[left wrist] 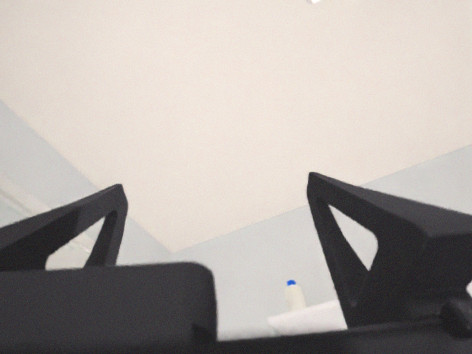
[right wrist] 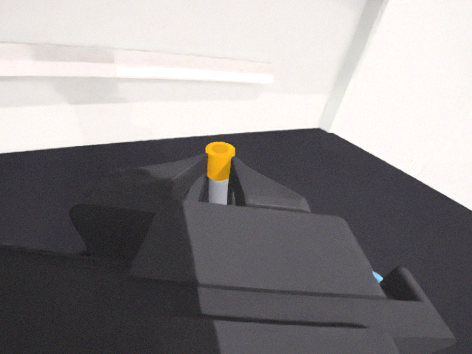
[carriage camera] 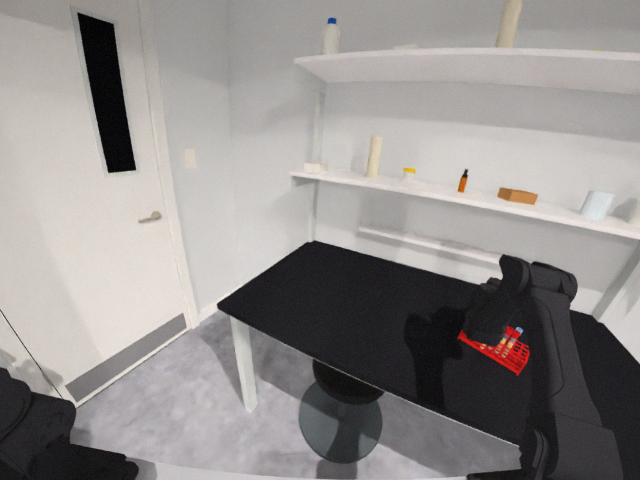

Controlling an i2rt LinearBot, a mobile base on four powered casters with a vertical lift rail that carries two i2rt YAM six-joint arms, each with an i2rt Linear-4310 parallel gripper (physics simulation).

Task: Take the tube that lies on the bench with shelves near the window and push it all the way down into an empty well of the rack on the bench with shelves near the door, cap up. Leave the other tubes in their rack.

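Places are measured from the left arm's base along level axes (x right, y ahead, z up), in centimetres.
Pixels of known places: left gripper, fingertip midpoint: (left wrist: 217, 188); right gripper, fingertip midpoint: (right wrist: 219, 163).
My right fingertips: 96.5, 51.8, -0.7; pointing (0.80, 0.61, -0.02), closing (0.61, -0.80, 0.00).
Observation:
Ahead of a thing's pixels: the offset from my right fingertips to its top centre, as dx, dy, dz. "pt": to the spot under its first point. Level surfaces: height alone.
My right gripper (right wrist: 219, 163) is shut on a tube @(+0.4, +0.1, +1.0) (right wrist: 219, 165) with an orange cap, held cap up between the fingertips; the tube's lower part is hidden behind the gripper. In the carriage camera the right gripper is over the back left part of a red rack @(pt +2.2, -17.8, -15.3) (carriage camera: 517, 369) on the black bench @(dz -16.2) (carriage camera: 330, 289). The rack holds several tubes, one with a light blue cap @(+2.2, -11.6, -4.2) (carriage camera: 519, 330) (right wrist: 377, 276). Whether the held tube's lower end is in a well is hidden. My left gripper (left wrist: 217, 188) is open and empty, pointing up toward the ceiling.
Above the bench, a lower shelf @(dz +29.4) (carriage camera: 341, 178) bears a brown box @(pt +11.6, +19.9, +32.2) (carriage camera: 517, 195), an amber bottle @(pt -6.7, +28.9, +33.1) (carriage camera: 462, 183) and a light blue container @(pt +30.3, +5.1, +34.3) (carriage camera: 597, 205). An upper shelf (carriage camera: 454, 64) bears a blue-capped bottle @(pt -64.0, +50.5, +84.6) (carriage camera: 330, 38). A stool (carriage camera: 340, 423) stands at the bench's front edge. A door (carriage camera: 46, 206) is at the left.

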